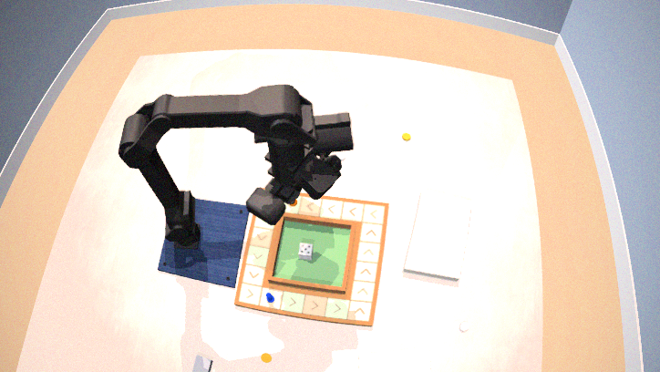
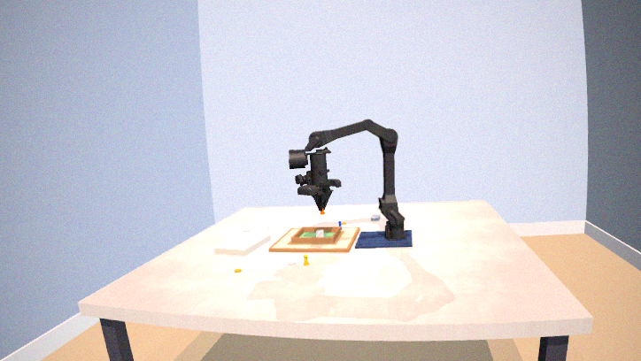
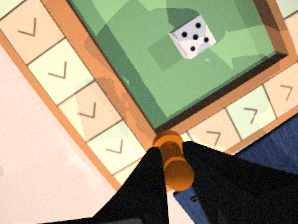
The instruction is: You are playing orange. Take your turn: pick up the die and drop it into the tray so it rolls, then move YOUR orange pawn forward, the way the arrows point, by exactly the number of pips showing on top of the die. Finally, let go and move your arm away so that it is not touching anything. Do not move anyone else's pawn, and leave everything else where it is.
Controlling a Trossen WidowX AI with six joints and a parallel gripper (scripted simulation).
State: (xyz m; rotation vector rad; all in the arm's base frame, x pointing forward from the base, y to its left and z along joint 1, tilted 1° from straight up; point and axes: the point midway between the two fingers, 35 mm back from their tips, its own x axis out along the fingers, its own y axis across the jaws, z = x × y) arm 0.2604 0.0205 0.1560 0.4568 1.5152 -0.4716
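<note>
My gripper tip is now 100 mm above the white die, 60 mm to the left of it and 20 mm short of it. Also, from my gripper tip: green tray: 120 mm below, 60 mm to the right, 30 mm ahead; blue pawn: 160 mm to the right, 100 mm below, 60 mm behind; orange pawn: right at my gripper tip.
</note>
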